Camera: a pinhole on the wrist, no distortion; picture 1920 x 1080 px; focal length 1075.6 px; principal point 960.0 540.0 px. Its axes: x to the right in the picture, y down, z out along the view. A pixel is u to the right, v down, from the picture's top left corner.
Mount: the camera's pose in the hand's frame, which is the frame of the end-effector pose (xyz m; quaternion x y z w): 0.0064 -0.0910 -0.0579 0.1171 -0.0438 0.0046 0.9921
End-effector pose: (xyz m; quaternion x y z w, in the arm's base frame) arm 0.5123 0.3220 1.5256 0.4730 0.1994 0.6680 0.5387
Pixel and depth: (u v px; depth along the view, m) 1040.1 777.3 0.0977
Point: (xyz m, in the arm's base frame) 0.5976 0.3476 1.4757
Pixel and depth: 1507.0 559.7 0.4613
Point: 0.9676 0.4686 1.6560
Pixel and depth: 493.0 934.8 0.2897
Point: 0.7375 0.1507 1.5340
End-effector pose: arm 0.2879 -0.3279 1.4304 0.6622 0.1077 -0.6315 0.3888
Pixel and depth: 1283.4 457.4 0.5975
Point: -0.2580 -0.5319 1.2546
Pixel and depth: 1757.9 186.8 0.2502
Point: 0.0365 -0.3512 1.2040
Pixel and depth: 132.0 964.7 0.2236
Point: 0.0950 -0.3314 1.5963
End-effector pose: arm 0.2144 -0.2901 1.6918 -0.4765 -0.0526 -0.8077 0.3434
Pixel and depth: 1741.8 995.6 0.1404
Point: 0.2191 -0.2463 1.8387
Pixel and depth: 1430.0 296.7 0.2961
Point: 0.2086 -0.0827 1.9574
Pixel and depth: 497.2 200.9 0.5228
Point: 0.3559 0.2845 1.7842
